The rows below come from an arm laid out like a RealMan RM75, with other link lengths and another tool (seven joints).
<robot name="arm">
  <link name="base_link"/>
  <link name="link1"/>
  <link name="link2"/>
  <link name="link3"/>
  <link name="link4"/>
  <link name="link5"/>
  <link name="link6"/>
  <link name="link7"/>
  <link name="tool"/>
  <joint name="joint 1" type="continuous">
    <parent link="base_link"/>
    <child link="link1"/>
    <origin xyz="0 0 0.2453"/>
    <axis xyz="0 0 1"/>
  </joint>
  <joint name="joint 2" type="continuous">
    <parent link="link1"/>
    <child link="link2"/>
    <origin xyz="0 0 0"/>
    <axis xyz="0 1 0"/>
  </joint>
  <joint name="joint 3" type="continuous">
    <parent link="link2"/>
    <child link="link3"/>
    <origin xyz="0 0 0.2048"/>
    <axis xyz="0 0 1"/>
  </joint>
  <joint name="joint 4" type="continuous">
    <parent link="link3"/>
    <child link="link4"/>
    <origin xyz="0 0 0"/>
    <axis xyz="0 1 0"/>
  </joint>
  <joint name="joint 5" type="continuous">
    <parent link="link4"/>
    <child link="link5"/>
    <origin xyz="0 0 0.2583"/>
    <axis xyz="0 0 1"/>
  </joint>
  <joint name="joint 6" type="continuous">
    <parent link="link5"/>
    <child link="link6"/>
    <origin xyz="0 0 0"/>
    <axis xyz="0 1 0"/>
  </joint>
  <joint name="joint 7" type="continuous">
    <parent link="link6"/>
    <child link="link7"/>
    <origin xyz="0 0 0.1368"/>
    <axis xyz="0 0 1"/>
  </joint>
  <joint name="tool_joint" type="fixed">
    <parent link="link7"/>
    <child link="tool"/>
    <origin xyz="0.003 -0.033 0.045" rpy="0 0.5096 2.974"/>
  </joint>
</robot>
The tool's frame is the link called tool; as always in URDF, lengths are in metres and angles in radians. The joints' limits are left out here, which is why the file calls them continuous.
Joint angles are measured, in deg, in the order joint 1, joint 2, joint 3, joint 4, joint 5, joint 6, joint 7. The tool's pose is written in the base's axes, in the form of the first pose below.
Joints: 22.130 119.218 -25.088 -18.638 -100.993 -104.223 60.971
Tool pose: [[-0.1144 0.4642 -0.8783 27.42], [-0.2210 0.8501 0.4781 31.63], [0.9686 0.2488 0.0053 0.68], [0 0 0 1]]
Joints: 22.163 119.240 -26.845 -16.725 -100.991 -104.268 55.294
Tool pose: [[-0.1362 0.4116 -0.9011 26.97], [-0.2542 0.8646 0.4334 31.13], [0.9575 0.2881 -0.0131 -0.25], [0 0 0 1]]
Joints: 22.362 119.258 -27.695 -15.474 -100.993 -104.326 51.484
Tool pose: [[-0.1468 0.3752 -0.9153 26.61], [-0.2820 0.8710 0.4023 30.88], [0.9481 0.3172 -0.0220 -0.76], [0 0 0 1]]
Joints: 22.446 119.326 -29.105 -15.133 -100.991 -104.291 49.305
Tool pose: [[-0.1586 0.3428 -0.9259 26.32], [-0.2905 0.8801 0.3756 30.67], [0.9436 0.3286 -0.0400 -1.21], [0 0 0 1]]
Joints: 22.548 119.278 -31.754 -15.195 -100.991 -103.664 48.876
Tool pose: [[-0.1789 0.3158 -0.9318 26.14], [-0.2661 0.8963 0.3549 30.47], [0.9472 0.3114 -0.0763 -1.94], [0 0 0 1]]
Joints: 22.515 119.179 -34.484 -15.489 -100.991 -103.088 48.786
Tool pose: [[-0.2010 0.2904 -0.9355 26.06], [-0.2392 0.9116 0.3344 30.23], [0.9499 0.2910 -0.1138 -2.58], [0 0 0 1]]
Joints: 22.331 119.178 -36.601 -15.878 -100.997 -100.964 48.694
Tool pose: [[-0.2432 0.2843 -0.9274 26.48], [-0.2206 0.9148 0.3383 30.26], [0.9446 0.2869 -0.1597 -3.24], [0 0 0 1]]
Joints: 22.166 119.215 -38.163 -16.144 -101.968 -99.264 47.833
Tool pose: [[-0.2857 0.2648 -0.9210 26.84], [-0.2065 0.9215 0.3290 30.09], [0.9358 0.2842 -0.2086 -3.95], [0 0 0 1]]
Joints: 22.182 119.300 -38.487 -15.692 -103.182 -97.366 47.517
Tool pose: [[-0.3187 0.2679 -0.9092 27.32], [-0.1878 0.9223 0.3377 29.95], [0.9291 0.2784 -0.2436 -4.69], [0 0 0 1]]
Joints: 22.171 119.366 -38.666 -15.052 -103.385 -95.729 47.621
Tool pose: [[-0.3370 0.2851 -0.8973 27.74], [-0.1738 0.9178 0.3569 29.92], [0.9253 0.2763 -0.2597 -5.20], [0 0 0 1]]
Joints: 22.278 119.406 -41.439 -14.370 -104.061 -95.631 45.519
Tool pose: [[-0.3561 0.2338 -0.9047 27.44], [-0.1600 0.9387 0.3055 29.11], [0.9207 0.2535 -0.2968 -6.25], [0 0 0 1]]
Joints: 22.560 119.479 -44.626 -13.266 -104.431 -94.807 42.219
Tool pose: [[-0.3833 0.1705 -0.9077 27.19], [-0.1600 0.9557 0.2471 28.30], [0.9097 0.2399 -0.3391 -7.46], [0 0 0 1]]
